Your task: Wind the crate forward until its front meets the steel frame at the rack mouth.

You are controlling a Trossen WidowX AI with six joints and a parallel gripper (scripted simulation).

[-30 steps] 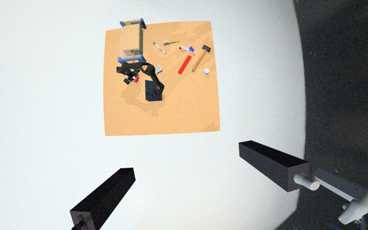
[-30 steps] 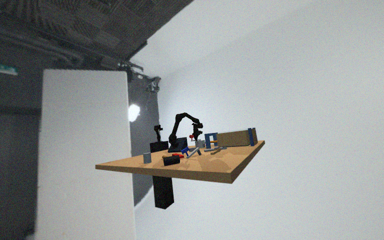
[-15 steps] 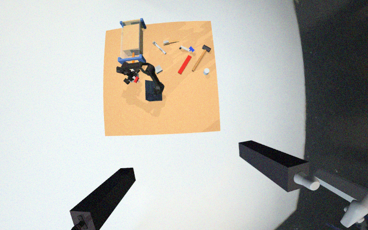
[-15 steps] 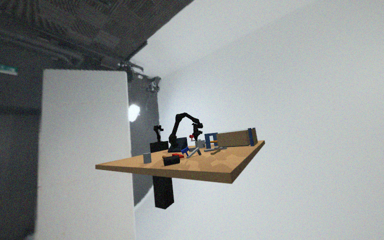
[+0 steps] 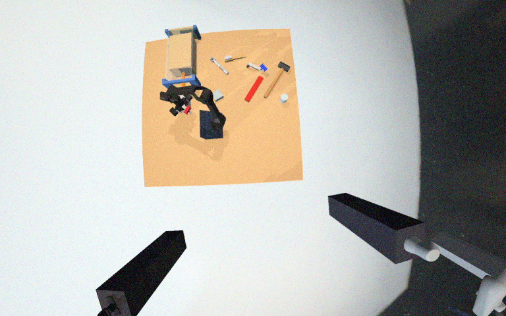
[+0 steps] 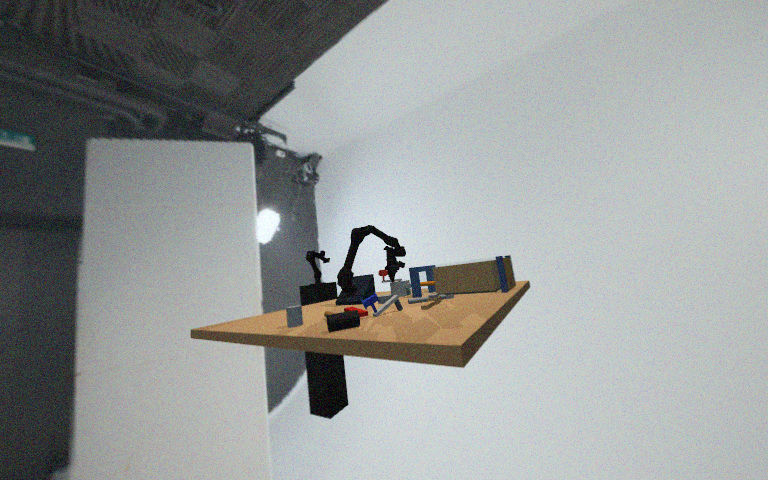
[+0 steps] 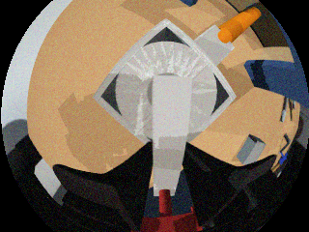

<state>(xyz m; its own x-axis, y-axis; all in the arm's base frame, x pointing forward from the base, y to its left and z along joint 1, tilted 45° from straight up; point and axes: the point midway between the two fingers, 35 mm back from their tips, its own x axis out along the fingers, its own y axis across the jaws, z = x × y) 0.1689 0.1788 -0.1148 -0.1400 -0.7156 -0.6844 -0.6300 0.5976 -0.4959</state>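
The red knob is 50 mm above my gripper tip, 40 mm to the right of it and 40 mm behind it. Also, from my gripper tip: winch (60 mm below, 20 mm to the left, 20 mm ahead); winch handle (20 mm above, 10 mm to the right, 10 mm behind); blue steel frame (190 mm ahead, 20 mm to the left, 20 mm above).
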